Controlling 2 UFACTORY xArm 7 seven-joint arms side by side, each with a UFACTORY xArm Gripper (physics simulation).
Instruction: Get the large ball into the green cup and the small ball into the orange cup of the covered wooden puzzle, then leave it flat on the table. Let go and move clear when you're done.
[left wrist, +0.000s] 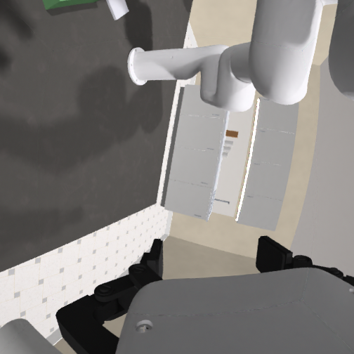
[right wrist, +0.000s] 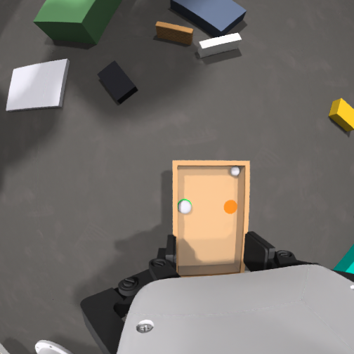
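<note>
The wooden puzzle (right wrist: 211, 163) is an open-looking tray in the right wrist view; its cover is clear and hard to see. The large ball (right wrist: 184, 207) is at the green cup (right wrist: 186, 200) by the left wall, with a green rim showing behind it. The small ball (right wrist: 235, 171) is in the far right corner. The orange cup (right wrist: 230, 206) is near the right wall and holds no ball. My right gripper (right wrist: 210, 248) is shut on the puzzle's near end, one finger on each long side. My left gripper (left wrist: 211, 254) is open and empty, away from the puzzle.
In the right wrist view, a green block (right wrist: 75, 22), a white slab (right wrist: 38, 85), a black block (right wrist: 117, 82), a brown block (right wrist: 174, 33), a white bar (right wrist: 219, 45), a blue block (right wrist: 210, 14) and a yellow block (right wrist: 342, 114) lie beyond the puzzle. A white robot arm (left wrist: 170, 64) crosses the left wrist view.
</note>
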